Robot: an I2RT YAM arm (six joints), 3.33 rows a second.
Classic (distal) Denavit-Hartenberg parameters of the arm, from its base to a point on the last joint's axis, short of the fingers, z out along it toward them. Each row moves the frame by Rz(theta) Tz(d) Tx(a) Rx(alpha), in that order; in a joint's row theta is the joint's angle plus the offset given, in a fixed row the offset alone. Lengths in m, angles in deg.
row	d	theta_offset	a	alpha
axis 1	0.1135	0	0.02	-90
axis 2	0	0	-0.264	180
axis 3	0	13.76	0.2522	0
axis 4	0	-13.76	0.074	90
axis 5	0	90	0	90
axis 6	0.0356	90	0	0
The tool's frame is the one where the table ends.
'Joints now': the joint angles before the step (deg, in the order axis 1, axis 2, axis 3, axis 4, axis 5, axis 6). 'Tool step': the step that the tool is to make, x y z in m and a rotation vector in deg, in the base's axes. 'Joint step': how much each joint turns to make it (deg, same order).
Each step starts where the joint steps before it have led.
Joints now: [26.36 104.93 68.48 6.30 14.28 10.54]
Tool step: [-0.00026 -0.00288 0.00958 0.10 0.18 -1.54]
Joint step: [-0.26 -1.01 1.15 -2.49 1.02 0.82]
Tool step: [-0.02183 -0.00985 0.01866 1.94 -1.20 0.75]
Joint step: [0.00 -6.49 -4.00 -0.74 -1.25 0.71]
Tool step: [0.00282 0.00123 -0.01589 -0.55 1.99 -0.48]
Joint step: [0.00 1.98 -0.67 0.48 0.23 0.59]
